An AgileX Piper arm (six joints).
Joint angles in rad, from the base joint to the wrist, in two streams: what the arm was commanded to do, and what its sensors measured. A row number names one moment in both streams.
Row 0, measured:
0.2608, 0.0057, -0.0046, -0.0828, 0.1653, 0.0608
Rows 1 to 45, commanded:
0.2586, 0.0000, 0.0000, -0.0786, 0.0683, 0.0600
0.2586, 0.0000, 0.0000, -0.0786, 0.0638, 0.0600
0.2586, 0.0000, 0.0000, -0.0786, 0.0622, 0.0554
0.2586, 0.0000, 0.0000, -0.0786, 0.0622, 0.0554
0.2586, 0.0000, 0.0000, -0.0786, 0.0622, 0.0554
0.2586, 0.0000, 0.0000, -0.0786, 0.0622, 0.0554
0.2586, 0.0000, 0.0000, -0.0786, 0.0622, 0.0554
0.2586, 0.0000, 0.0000, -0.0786, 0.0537, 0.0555
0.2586, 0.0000, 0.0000, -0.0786, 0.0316, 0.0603
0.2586, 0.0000, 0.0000, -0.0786, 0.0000, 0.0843
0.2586, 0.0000, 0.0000, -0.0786, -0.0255, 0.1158
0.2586, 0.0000, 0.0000, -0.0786, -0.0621, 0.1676
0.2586, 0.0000, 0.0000, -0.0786, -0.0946, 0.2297
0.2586, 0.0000, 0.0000, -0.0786, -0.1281, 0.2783
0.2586, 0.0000, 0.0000, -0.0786, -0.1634, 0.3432
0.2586, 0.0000, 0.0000, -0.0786, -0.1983, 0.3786
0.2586, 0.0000, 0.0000, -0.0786, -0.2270, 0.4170
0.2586, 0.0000, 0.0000, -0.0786, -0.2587, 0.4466
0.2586, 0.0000, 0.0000, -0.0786, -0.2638, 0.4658
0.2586, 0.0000, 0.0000, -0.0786, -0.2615, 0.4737
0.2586, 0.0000, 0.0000, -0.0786, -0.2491, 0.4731
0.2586, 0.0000, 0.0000, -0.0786, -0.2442, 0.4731
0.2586, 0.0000, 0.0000, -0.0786, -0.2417, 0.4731
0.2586, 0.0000, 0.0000, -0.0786, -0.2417, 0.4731
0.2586, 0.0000, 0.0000, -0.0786, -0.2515, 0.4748
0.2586, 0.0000, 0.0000, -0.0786, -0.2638, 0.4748
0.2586, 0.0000, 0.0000, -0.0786, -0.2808, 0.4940
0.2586, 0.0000, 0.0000, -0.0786, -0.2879, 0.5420
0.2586, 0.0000, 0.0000, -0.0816, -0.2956, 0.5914
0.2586, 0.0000, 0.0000, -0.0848, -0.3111, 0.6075
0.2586, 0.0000, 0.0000, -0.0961, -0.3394, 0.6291
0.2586, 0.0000, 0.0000, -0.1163, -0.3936, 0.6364
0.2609, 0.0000, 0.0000, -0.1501, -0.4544, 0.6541
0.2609, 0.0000, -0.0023, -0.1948, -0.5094, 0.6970
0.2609, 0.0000, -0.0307, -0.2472, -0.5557, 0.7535
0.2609, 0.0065, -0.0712, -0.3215, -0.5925, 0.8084
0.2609, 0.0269, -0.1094, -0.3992, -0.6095, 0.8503
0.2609, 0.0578, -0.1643, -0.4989, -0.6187, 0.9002
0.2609, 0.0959, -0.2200, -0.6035, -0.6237, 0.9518
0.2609, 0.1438, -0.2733, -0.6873, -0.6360, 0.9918
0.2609, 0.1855, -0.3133, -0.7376, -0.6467, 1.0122
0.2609, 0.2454, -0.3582, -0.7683, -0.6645, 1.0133
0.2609, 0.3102, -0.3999, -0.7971, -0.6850, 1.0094
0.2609, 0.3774, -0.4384, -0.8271, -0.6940, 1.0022
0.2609, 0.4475, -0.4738, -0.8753, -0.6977, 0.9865
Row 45, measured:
0.2608, 0.2308, -0.3427, -0.6948, -0.6559, 0.9772
